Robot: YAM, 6 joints.
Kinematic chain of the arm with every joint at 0, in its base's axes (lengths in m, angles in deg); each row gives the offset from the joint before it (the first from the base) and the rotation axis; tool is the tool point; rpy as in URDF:
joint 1: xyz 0 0 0.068 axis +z
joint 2: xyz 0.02 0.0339 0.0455 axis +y
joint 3: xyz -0.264 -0.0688 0 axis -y
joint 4: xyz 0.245 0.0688 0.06 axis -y
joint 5: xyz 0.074 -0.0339 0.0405 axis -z
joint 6: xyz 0.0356 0 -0.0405 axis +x
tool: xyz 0 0 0 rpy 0 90 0
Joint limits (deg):
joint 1: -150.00..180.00
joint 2: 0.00..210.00
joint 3: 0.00..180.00
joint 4: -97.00..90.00
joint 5: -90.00..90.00
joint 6: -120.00..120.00
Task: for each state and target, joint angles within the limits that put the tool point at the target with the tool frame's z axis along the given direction. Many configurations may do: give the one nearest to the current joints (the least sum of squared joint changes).
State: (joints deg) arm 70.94 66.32 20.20 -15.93 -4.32 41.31
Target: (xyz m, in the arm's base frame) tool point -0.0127 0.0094 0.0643 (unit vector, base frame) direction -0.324 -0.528 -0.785
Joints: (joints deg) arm 92.37 67.73 0.13 -55.62 -20.21 41.31
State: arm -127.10 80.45 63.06 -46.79 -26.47 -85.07
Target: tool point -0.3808 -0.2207 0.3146 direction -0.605 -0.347 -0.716
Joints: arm -149.89 110.75 104.45 -39.45 0.19 -85.07
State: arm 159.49 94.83 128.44 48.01 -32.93 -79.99
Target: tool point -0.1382 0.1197 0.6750 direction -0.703 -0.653 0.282
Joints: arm 128.37 104.58 153.69 55.90 -73.03 -79.99
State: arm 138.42 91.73 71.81 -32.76 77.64 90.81
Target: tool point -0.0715 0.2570 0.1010 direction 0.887 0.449 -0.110
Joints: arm 113.15 102.02 34.72 7.51 82.69 90.81
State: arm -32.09 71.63 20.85 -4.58 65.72 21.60
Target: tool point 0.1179 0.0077 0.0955 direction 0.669 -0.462 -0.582
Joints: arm 14.40 42.90 0.10 -4.72 37.87 21.60
